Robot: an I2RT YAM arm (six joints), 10 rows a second.
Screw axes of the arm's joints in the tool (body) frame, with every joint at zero. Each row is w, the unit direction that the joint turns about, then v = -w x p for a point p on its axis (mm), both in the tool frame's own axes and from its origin. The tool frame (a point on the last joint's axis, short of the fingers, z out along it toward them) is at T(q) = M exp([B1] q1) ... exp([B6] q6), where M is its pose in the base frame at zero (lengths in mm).
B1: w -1 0 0 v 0 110.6 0
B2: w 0 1 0 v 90.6 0 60
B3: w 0 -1 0 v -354.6 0 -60
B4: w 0 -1 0 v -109.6 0 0
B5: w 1 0 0 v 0 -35.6 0
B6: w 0 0 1 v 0 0 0
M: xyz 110.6 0 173.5 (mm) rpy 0 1.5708 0 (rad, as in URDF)
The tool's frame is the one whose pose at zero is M.
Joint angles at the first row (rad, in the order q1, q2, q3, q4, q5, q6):
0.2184, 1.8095, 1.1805, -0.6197, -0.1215, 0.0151
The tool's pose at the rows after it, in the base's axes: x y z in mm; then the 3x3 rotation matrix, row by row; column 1 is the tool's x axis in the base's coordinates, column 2 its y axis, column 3 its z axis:
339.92 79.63 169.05; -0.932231 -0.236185 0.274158; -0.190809 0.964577 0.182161; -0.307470 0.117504 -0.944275
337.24 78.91 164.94; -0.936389 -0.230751 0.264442; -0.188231 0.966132 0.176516; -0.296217 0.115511 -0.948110
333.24 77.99 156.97; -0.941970 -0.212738 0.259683; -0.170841 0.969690 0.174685; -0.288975 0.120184 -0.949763
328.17 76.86 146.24; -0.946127 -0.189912 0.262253; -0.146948 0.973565 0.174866; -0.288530 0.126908 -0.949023
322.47 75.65 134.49; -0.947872 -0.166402 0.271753; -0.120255 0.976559 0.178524; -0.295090 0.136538 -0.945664
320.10 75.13 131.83; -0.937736 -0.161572 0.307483; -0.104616 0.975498 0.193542; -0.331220 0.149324 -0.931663
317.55 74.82 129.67; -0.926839 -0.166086 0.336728; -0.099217 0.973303 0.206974; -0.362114 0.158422 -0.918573
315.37 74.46 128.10; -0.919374 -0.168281 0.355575; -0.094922 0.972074 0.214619; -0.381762 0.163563 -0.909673
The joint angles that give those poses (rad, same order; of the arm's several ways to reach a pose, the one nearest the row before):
0.2180, 1.8095, 1.1747, -0.6216, -0.1188, 0.0155
0.2180, 1.8095, 1.1587, -0.6170, -0.1154, 0.0189
0.2180, 1.8095, 1.1248, -0.5884, -0.1146, 0.0372
0.2180, 1.8095, 1.0767, -0.5377, -0.1142, 0.0616
0.2180, 1.8095, 1.0214, -0.4717, -0.1158, 0.0883
0.2172, 1.7958, 0.9844, -0.4076, -0.1230, 0.1009
0.2173, 1.7832, 0.9516, -0.3530, -0.1299, 0.1040
0.2173, 1.7740, 0.9279, -0.3164, -0.1333, 0.1066

